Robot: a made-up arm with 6 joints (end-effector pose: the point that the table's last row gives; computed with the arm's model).
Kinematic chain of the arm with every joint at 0, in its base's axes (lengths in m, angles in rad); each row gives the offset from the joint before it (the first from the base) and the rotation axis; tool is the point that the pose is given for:
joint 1: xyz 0 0 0.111 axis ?
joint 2: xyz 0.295 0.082 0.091 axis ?
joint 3: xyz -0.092 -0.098 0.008 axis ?
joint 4: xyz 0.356 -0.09 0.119 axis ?
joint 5: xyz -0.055 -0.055 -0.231 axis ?
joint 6: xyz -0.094 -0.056 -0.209 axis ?
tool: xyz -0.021 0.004 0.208
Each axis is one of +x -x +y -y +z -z.
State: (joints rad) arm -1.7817 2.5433 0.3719 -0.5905 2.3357 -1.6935
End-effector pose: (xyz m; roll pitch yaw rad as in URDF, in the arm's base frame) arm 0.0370 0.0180 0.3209 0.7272 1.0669 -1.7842
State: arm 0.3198 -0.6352 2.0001 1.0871 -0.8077 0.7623
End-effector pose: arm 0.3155 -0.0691 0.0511 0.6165 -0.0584 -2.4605
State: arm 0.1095 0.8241 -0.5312 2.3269 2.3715 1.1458
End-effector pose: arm 0.4664 -0.0715 0.4519 -0.7650 -0.1783 1.6535
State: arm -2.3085 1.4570 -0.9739 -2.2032 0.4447 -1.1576
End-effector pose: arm 0.7175 -0.2775 0.2071 2.7343 -0.8688 -1.1224
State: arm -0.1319 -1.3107 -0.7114 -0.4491 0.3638 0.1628
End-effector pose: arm 0.4080 -0.0994 0.4094 -1.4557 -0.7241 1.5256
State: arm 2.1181 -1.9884 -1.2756 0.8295 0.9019 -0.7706
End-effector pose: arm 0.4338 -0.2239 0.3659 2.0500 -1.4626 -0.7320
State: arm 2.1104 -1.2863 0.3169 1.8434 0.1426 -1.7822
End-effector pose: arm 0.2381 -0.5796 0.0162 -2.5586 -0.7606 -2.0849
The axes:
joint 1: +x
joint 2: +y
joint 3: -z
joint 4: +x
joint 5: +x
joint 6: -y

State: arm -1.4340 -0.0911 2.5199 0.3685 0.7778 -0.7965
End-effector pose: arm -0.0772 -0.1437 0.2789 1.7294 -1.0880 -1.9259
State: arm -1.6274 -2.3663 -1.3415 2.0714 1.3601 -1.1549
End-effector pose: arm 0.1939 -0.2603 -0.2736 2.9628 0.3171 -2.7049
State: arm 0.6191 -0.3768 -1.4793 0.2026 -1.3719 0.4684
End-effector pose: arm 0.3822 0.0267 0.1846 -1.8305 -0.6086 2.0440
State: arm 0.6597 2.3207 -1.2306 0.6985 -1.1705 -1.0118
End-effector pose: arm 0.1324 0.1780 0.3915 1.3007 -0.3276 2.9067
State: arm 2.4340 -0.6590 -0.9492 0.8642 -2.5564 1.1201
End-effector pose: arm 0.2765 -0.0116 0.0144 1.3239 -1.0234 -2.2016
